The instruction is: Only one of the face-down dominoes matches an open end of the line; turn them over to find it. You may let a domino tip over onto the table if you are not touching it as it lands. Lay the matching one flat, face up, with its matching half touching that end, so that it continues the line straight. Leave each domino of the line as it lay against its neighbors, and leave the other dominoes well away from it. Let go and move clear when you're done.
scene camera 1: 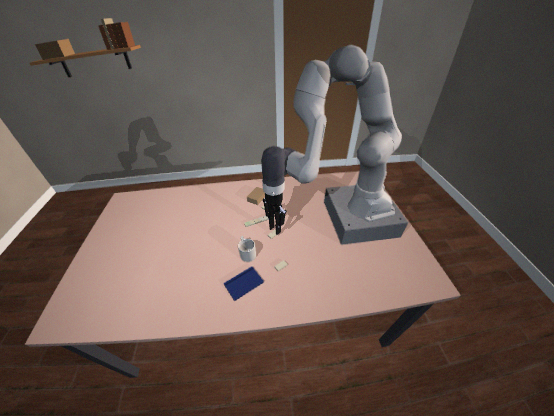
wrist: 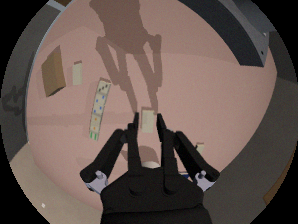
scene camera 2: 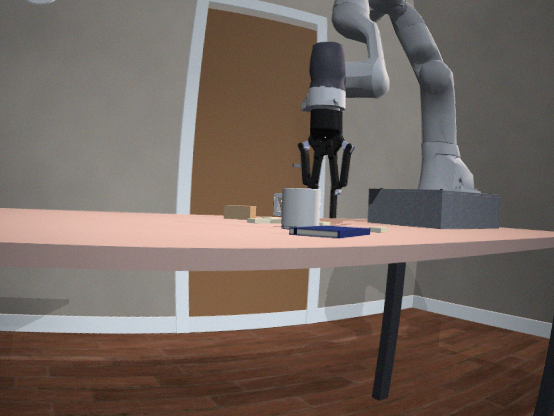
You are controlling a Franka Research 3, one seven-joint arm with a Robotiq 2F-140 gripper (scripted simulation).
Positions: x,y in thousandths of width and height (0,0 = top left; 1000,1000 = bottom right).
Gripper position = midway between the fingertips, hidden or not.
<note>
In view: my gripper (scene camera 2: 584,523), a mug (scene camera 2: 542,499) and a wooden block (wrist: 176,315).
My gripper shows as well in the wrist view (wrist: 495,529).
</note>
